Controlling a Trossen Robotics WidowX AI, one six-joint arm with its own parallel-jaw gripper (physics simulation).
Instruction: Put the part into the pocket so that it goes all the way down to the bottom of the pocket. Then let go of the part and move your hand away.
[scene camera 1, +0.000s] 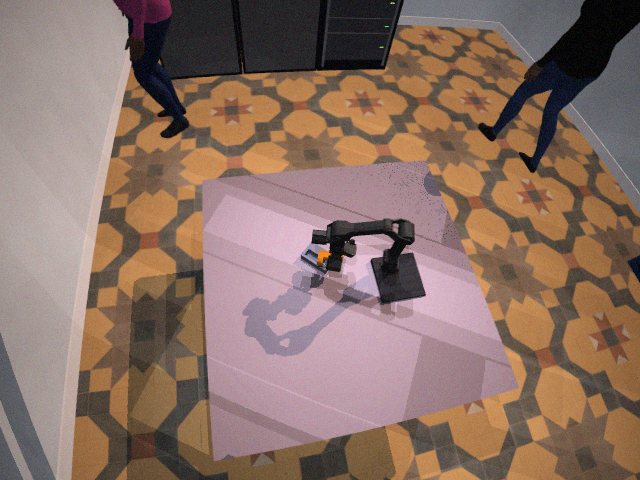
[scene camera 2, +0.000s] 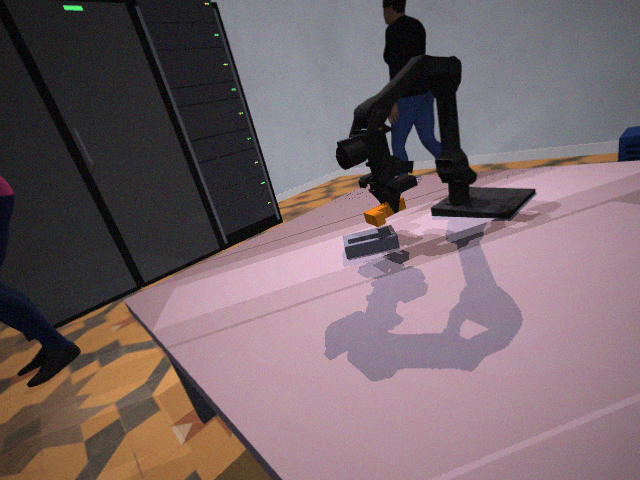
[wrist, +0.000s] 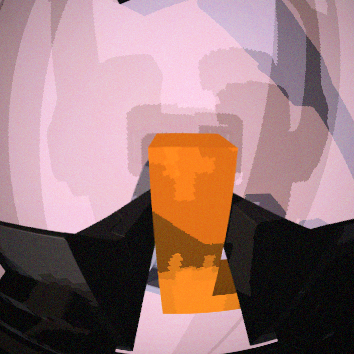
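Seen in the pictures: gripper, fingertip midpoint: (scene camera 1: 335, 258) (scene camera 2: 392, 211) (wrist: 186, 195); arm's base, link origin: (scene camera 1: 388, 267) (scene camera 2: 459, 201).
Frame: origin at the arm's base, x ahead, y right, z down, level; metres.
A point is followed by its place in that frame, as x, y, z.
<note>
The orange part (scene camera 1: 323, 257) @(0.293, 0.116, -0.082) (scene camera 2: 377, 213) @(0.310, 0.109, -0.080) (wrist: 192, 185) @(0.222, 0.095, -0.088) is held between the fingers of my gripper (scene camera 2: 395, 206) @(0.236, 0.104, -0.058) (wrist: 186, 195) @(0.236, 0.104, -0.058), which is shut on it. In scene camera 2 the part hangs a little above the grey block with the pocket (scene camera 1: 306, 257) @(0.349, 0.170, -0.012) (scene camera 2: 373, 249) @(0.327, 0.131, 0.012), with a gap between them. The block rests on the table top, and its pocket is a dark recess in the upper face. In the wrist view the part and the fingers hide most of the block; slivers of it show beside the part. The inside of the pocket is largely hidden there.
The arm's black base plate (scene camera 1: 400, 281) @(-0.027, -0.083, 0.005) (scene camera 2: 491, 202) @(0.009, -0.089, 0.006) stands on the pink table (scene camera 1: 310, 392) @(0.533, -0.378, 0.024) (scene camera 2: 336, 423) @(0.789, -0.052, 0.024), to the right of the block. The arm casts a shadow on the table. Dark cabinets (scene camera 1: 279, 36) (scene camera 2: 98, 129) and two standing people are beyond the table.
</note>
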